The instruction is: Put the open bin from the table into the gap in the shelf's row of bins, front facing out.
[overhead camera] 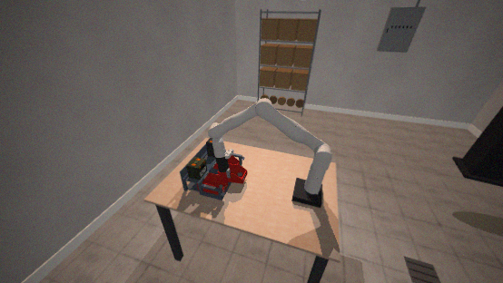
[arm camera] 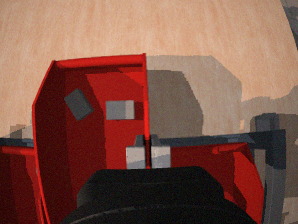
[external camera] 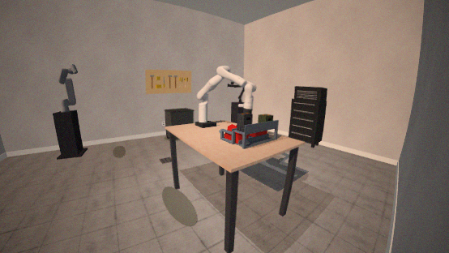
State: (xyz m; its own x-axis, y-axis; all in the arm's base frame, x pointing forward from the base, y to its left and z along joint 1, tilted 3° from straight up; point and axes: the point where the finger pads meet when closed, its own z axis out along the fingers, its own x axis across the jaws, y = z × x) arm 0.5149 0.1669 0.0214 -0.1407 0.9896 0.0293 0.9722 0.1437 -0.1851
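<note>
Right now the blue-grey shelf is 130 mm ahead of my hand, 80 mm below it and 30 mm to the right of it.
</note>
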